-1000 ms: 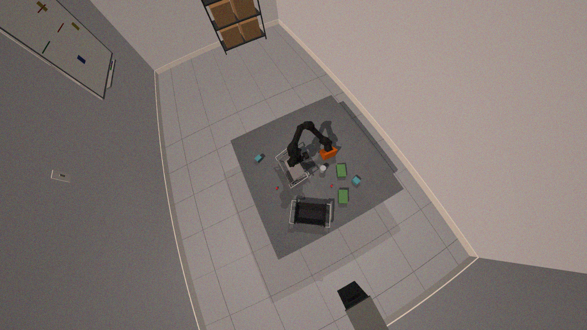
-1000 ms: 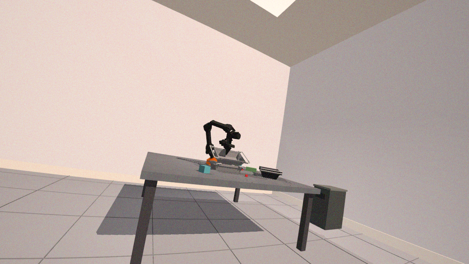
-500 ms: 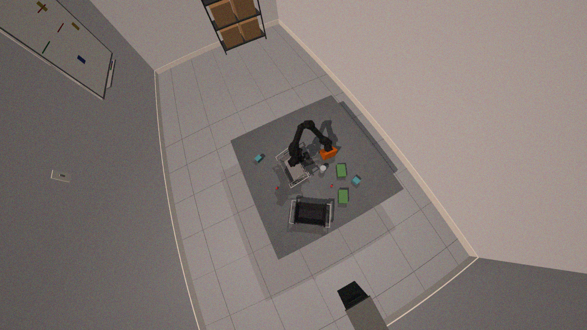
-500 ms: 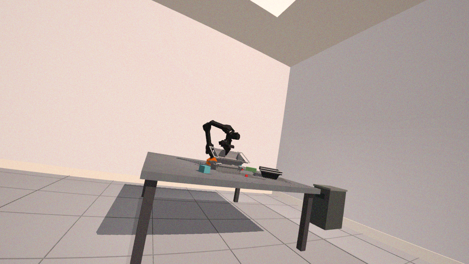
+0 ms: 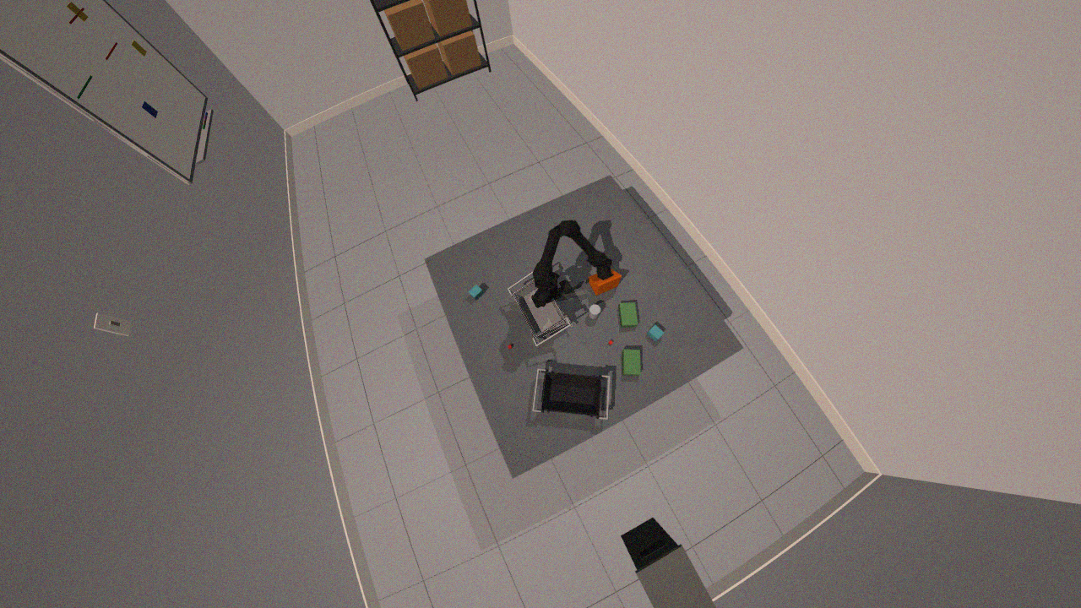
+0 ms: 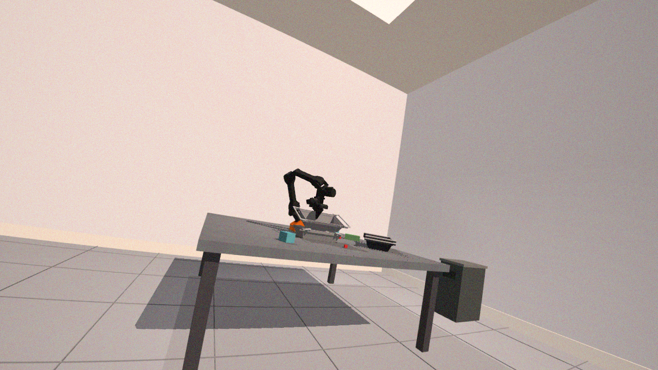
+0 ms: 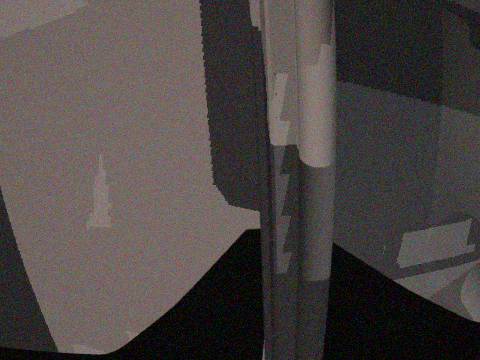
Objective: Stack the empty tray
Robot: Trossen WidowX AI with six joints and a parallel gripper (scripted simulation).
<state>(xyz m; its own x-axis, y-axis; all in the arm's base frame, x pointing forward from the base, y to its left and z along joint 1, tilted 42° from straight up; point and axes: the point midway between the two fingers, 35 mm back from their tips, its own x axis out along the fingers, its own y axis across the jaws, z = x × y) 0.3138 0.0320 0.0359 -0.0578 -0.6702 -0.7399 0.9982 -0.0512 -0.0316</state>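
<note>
Now: gripper tip 70 mm short of the grey tray and 10 mm below it.
</note>
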